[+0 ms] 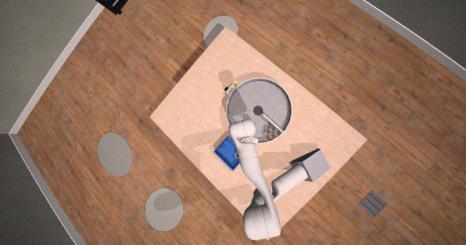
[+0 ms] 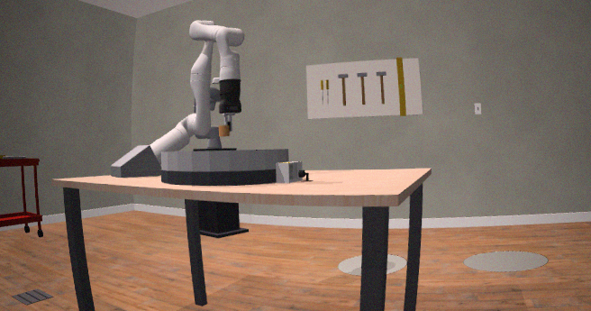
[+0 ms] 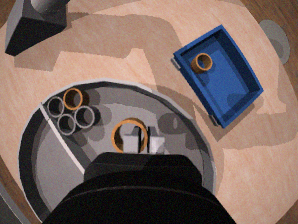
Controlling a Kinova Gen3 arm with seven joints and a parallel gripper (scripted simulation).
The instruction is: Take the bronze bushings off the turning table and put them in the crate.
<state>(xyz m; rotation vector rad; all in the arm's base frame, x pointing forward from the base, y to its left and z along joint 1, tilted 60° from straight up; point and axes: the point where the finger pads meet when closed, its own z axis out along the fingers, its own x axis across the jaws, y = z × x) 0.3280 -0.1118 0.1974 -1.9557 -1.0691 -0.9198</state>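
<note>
Right now my hand is 20 cm to the right of the blue crate, 16 cm above it and 3 cm past it. From my hand the other things lie so: grey turning table 13 cm below, 12 cm to the right, 9 cm ahead.
</note>
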